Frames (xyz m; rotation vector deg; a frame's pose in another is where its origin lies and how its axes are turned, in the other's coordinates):
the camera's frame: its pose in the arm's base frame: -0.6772 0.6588 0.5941 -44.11 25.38 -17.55
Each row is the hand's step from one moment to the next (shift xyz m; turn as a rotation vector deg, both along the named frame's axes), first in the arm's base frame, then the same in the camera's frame.
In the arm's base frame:
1: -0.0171 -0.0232 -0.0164 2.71 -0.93 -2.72
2: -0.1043 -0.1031 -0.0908 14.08 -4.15 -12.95
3: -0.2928 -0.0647 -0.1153 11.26 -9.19 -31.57
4: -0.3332 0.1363 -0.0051 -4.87 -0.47 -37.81
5: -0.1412 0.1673 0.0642 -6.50 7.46 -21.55
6: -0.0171 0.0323 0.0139 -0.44 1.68 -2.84
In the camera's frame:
1: -0.0006 -0.0057 -0.0327 3.47 1.62 -0.95
2: -0.0222 -0.0154 -0.1704 17.44 8.03 -3.79
3: -0.1948 0.0088 -0.2553 22.18 17.79 -19.99
4: -0.3444 0.0616 -0.0850 6.24 26.56 -26.63
5: -0.2101 0.0527 0.0716 -2.93 20.01 -12.38
6: -0.0322 0.0101 0.0198 -0.32 3.16 -1.01

